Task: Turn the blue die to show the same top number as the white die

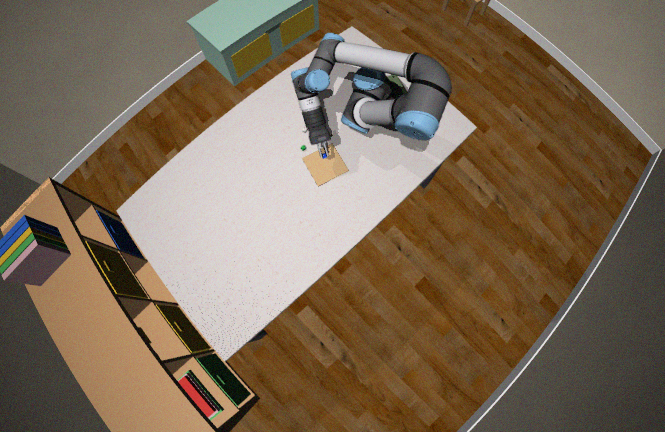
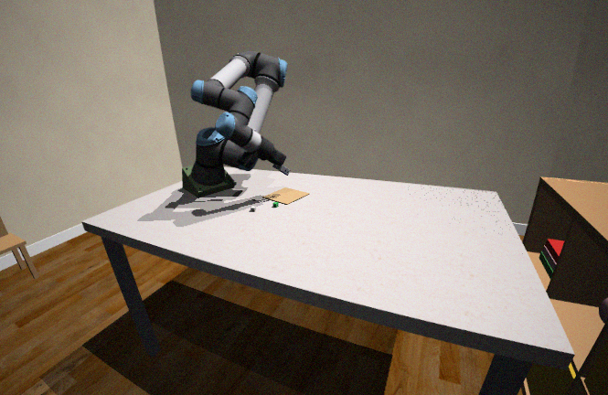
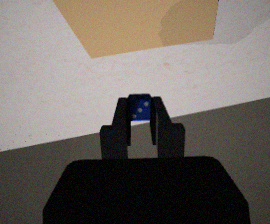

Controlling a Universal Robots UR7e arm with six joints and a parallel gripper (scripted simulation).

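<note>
My hand is 1 cm to the right of the blue die and 1 cm above it. Also, from my hand: green die (1 cm ahead, 11 cm to the right, 11 cm below); then white die (6 cm behind, 17 cm to the right, 11 cm below); then tan mat (1 cm to the left, 11 cm below).
</note>
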